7 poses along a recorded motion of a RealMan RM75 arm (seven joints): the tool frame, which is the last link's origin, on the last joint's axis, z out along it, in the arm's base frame.
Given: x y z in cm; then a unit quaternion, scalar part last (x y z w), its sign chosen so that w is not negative.
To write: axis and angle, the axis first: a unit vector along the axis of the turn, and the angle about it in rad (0 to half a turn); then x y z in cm. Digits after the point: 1 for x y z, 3 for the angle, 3 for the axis.
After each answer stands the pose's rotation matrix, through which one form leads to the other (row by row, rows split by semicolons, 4 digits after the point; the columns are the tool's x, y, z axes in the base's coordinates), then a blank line. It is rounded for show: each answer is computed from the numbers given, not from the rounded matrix.
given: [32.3 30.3 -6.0 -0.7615 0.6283 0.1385 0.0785]
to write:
[-0.764 0.630 0.139 2.984 32.3 30.3 -6.0]
0.1721 -0.9787 -0.1123; -0.9352 -0.1981 0.2936; -0.3096 0.0545 -0.9493

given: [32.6 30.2 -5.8 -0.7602 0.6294 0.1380 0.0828]
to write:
[-0.763 0.632 0.138 2.976 32.6 30.2 -5.8]
0.1696 -0.9798 -0.1056; -0.9341 -0.1940 0.2996; -0.3141 0.0478 -0.9482

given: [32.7 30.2 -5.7 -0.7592 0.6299 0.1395 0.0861]
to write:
[-0.762 0.632 0.140 2.969 32.7 30.2 -5.7]
0.1676 -0.9804 -0.1033; -0.9324 -0.1917 0.3065; -0.3203 0.0450 -0.9463

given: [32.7 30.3 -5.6 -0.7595 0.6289 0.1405 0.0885]
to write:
[-0.763 0.631 0.141 2.964 32.7 30.3 -5.6]
0.1694 -0.9802 -0.1021; -0.9305 -0.1932 0.3112; -0.3248 0.0423 -0.9449

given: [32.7 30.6 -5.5 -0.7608 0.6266 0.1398 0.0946]
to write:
[-0.764 0.629 0.140 2.952 32.7 30.6 -5.5]
0.1756 -0.9799 -0.0942; -0.9270 -0.1968 0.3192; -0.3313 0.0313 -0.9430

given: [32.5 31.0 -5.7 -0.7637 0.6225 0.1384 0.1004]
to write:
[-0.768 0.626 0.139 2.940 32.5 31.0 -5.7]
0.1867 -0.9786 -0.0864; -0.9230 -0.2048 0.3257; -0.3364 0.0190 -0.9415

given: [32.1 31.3 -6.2 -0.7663 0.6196 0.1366 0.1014]
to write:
[-0.770 0.623 0.137 2.938 32.1 31.3 -6.2]
0.1949 -0.9772 -0.0837; -0.9218 -0.2117 0.3247; -0.3350 0.0139 -0.9421

